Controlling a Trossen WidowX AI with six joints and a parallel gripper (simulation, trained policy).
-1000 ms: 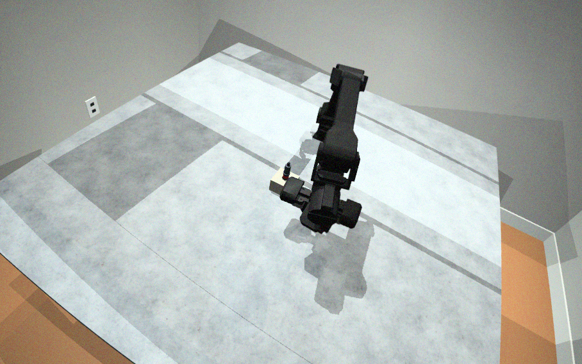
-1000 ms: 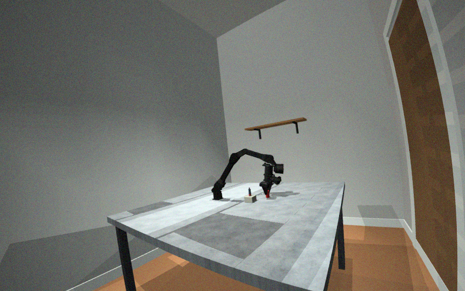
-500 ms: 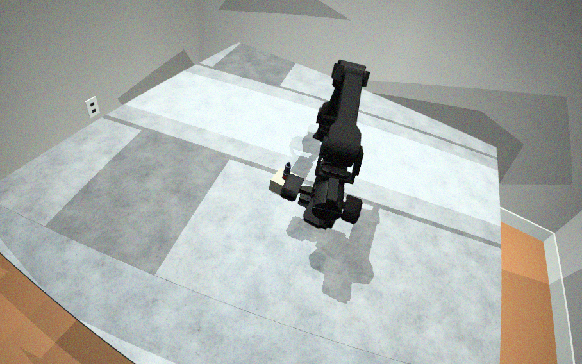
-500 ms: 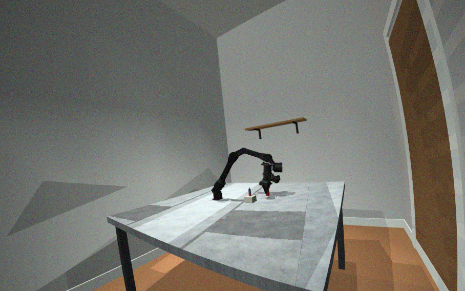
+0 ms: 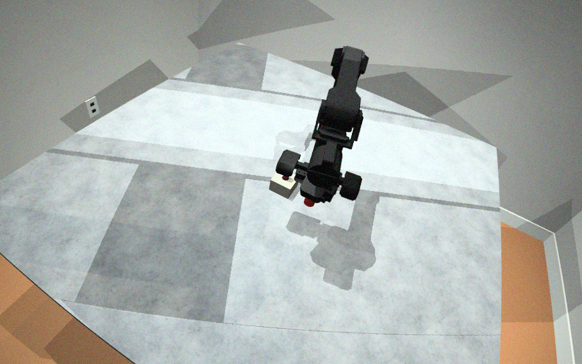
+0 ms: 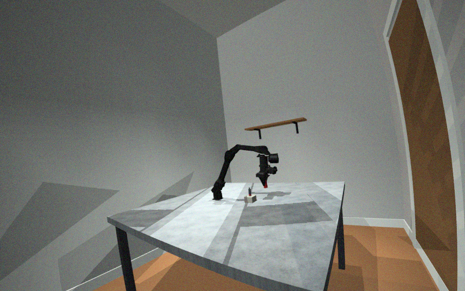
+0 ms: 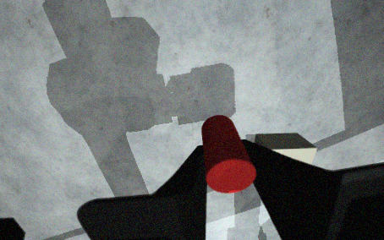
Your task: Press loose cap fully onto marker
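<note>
Right now the dark marker is 100 mm to the right of my gripper tip, 70 mm behind it and 20 mm below it. From my gripper tip the other things lie so: cream holder block 100 mm to the right, 70 mm below, 70 mm behind; red cap 10 mm above.
</note>
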